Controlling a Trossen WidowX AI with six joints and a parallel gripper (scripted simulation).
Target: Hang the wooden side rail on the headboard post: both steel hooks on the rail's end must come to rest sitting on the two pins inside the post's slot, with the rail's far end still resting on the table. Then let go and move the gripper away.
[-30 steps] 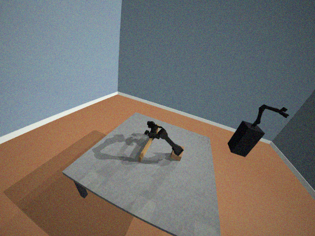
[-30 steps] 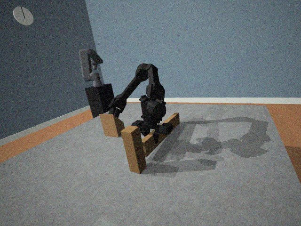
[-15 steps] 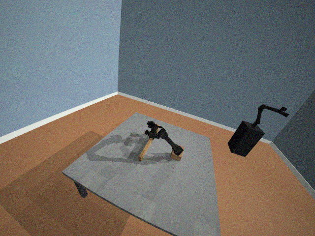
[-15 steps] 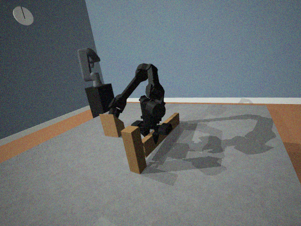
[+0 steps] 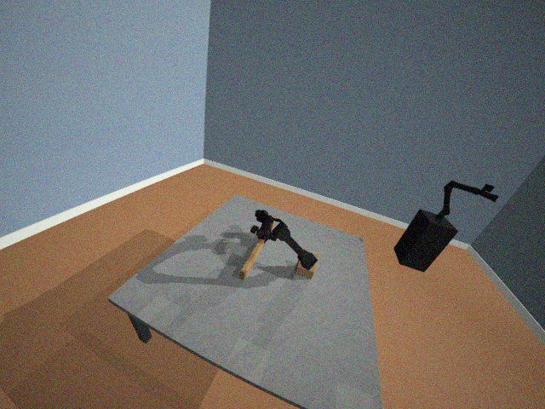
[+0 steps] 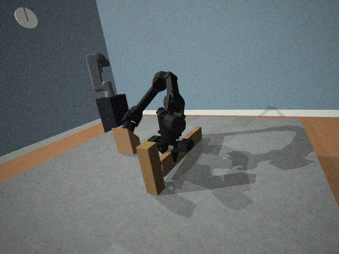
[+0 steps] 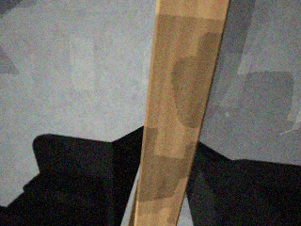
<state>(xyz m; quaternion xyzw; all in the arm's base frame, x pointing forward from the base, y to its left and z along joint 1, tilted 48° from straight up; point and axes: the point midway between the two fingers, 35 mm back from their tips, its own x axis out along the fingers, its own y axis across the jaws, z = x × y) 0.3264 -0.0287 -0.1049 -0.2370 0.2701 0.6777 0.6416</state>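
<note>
Right now my gripper tip is 13 cm to the left of the headboard post and 4 cm below it.
</note>
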